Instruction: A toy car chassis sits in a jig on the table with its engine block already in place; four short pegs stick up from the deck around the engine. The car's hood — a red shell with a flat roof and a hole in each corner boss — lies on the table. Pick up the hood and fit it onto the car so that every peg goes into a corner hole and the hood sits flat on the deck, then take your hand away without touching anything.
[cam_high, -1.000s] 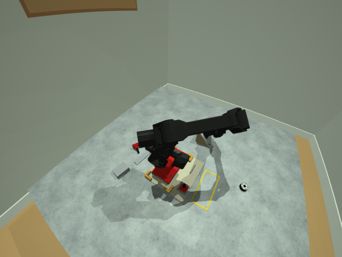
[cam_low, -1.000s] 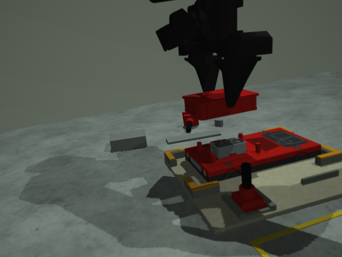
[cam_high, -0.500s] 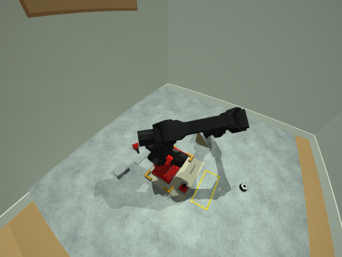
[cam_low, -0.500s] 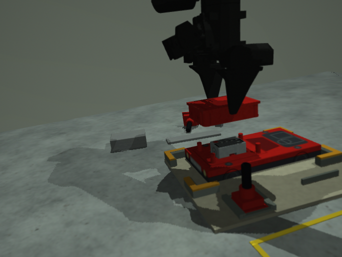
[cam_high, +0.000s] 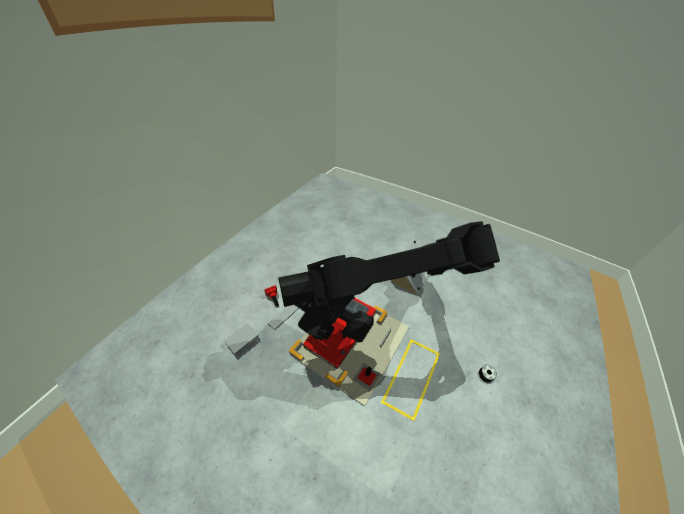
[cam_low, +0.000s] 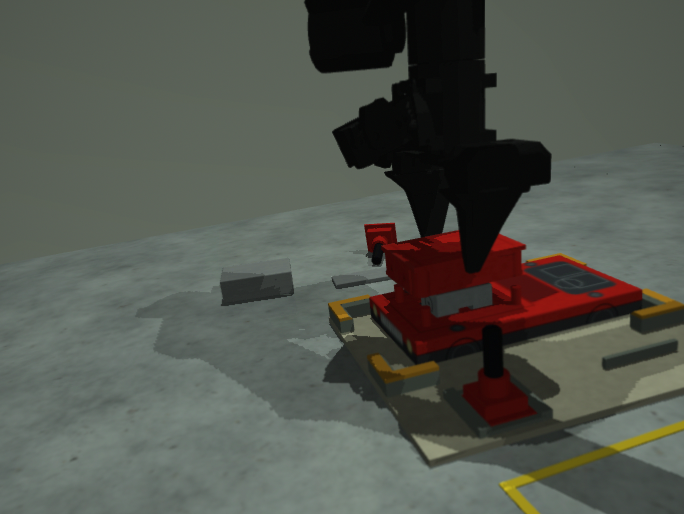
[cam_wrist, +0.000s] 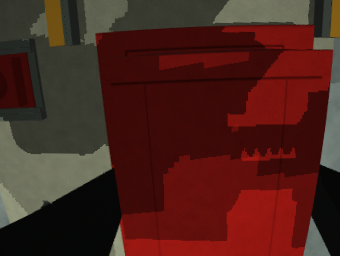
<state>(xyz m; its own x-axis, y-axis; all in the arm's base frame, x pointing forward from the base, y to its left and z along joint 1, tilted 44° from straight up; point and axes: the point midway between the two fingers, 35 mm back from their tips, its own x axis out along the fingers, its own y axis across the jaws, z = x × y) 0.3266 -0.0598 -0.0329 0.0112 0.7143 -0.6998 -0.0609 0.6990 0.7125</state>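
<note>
Right now the engine block is 10 mm to the left of my gripper tip and 40 mm below it. From my gripper tip the other things lie so: small wheel 150 mm behind, 390 mm to the left, 50 mm below; grey strip 10 mm ahead, 160 mm to the right, 60 mm below; red hood right at my gripper tip.
</note>
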